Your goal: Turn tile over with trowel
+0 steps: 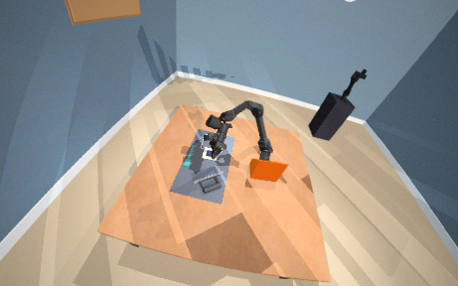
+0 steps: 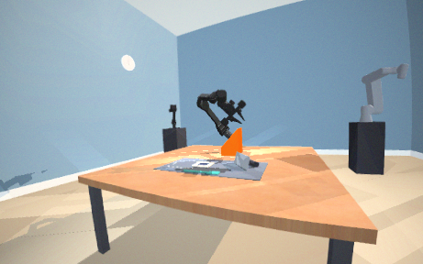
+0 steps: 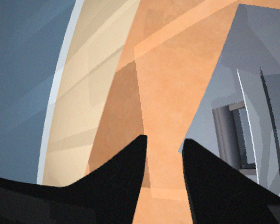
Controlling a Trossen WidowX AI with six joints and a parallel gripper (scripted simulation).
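Right now the grey mat is 280 mm below my gripper tip, 200 mm to the right of it and 50 mm ahead of it. Round my gripper tip: flat teal tile (260 mm below, 190 mm ahead, 180 mm to the right).
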